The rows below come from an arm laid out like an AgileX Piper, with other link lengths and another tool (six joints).
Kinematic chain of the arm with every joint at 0, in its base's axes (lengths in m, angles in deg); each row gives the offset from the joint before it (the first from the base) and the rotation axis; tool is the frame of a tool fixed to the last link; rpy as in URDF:
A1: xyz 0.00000 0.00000 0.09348 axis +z
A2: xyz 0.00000 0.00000 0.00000 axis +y
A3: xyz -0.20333 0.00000 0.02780 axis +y
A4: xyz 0.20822 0.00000 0.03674 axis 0.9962 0 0.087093
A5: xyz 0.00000 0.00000 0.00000 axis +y
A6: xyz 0.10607 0.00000 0.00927 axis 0.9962 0 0.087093
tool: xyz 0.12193 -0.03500 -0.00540 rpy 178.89 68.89 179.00
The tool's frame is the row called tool.
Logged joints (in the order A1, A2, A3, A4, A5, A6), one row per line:
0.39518, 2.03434, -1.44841, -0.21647, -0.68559, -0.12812
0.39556, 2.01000, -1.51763, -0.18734, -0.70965, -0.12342
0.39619, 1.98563, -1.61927, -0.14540, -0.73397, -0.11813
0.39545, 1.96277, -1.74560, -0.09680, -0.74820, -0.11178
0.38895, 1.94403, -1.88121, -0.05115, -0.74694, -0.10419
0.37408, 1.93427, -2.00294, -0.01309, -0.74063, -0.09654
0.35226, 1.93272, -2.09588, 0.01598, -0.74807, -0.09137
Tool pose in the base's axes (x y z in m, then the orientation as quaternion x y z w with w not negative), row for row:
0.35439, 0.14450, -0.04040, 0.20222, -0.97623, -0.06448, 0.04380
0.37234, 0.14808, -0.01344, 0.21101, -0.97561, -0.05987, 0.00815
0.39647, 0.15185, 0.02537, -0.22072, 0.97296, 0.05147, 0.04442
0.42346, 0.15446, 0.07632, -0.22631, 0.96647, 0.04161, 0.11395
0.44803, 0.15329, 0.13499, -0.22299, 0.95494, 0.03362, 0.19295
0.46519, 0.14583, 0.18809, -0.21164, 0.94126, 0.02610, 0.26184
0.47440, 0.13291, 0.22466, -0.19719, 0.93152, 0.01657, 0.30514
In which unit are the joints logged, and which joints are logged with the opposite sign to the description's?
The joints are logged in radians. Opposite sign: A4, A5.
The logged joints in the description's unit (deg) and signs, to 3 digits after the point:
22.642, 116.559, -82.988, 12.403, 39.281, -7.341
22.664, 115.165, -86.954, 10.734, 40.660, -7.071
22.700, 113.768, -92.777, 8.331, 42.053, -6.768
22.658, 112.458, -100.016, 5.546, 42.869, -6.405
22.285, 111.385, -107.785, 2.931, 42.797, -5.970
21.433, 110.826, -114.760, 0.750, 42.435, -5.531
20.183, 110.737, -120.085, -0.916, 42.861, -5.235

